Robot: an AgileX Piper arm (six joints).
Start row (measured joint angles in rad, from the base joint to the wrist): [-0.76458 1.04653 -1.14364 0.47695 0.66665 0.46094]
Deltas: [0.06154 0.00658 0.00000 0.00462 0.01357 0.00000]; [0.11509 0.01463 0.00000 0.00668 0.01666 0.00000]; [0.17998 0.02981 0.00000 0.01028 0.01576 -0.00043]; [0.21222 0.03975 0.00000 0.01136 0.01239 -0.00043]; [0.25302 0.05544 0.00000 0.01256 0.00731 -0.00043]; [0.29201 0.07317 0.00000 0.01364 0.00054 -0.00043]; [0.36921 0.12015 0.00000 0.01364 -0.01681 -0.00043]
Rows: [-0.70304 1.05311 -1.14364 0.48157 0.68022 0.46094]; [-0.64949 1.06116 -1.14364 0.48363 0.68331 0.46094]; [-0.58460 1.07634 -1.14364 0.48723 0.68241 0.46051]; [-0.55236 1.08628 -1.14364 0.48831 0.67904 0.46051]; [-0.51156 1.10197 -1.14364 0.48951 0.67396 0.46051]; [-0.47257 1.11970 -1.14364 0.49059 0.66719 0.46051]; [-0.39537 1.16668 -1.14364 0.49059 0.64984 0.46051]
